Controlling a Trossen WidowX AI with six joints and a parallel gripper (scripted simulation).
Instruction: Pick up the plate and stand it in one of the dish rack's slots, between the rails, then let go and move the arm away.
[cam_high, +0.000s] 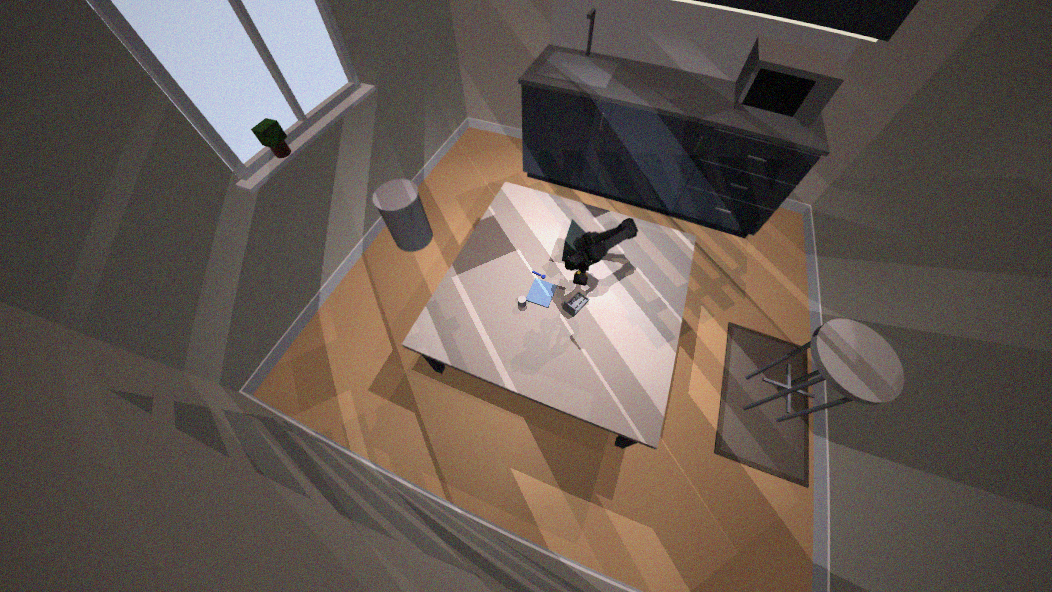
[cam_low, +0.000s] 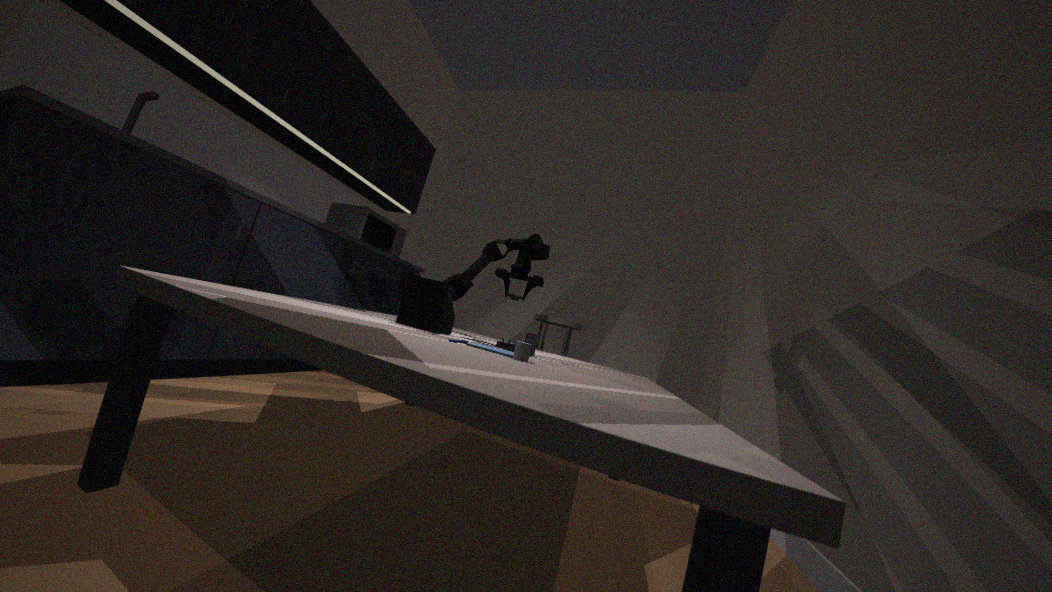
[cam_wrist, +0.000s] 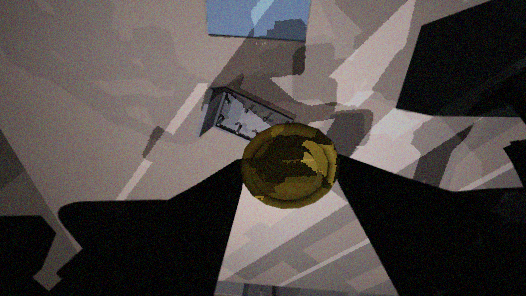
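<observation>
The grey dish rack is 40 mm ahead of my gripper tip, 20 mm to the left of it and 170 mm below it. Round my gripper tip: blue utensil 40 mm behind, 230 mm to the right, 190 mm below; yellow plate 10 mm above; white cup 170 mm ahead, 230 mm to the right, 170 mm below.
</observation>
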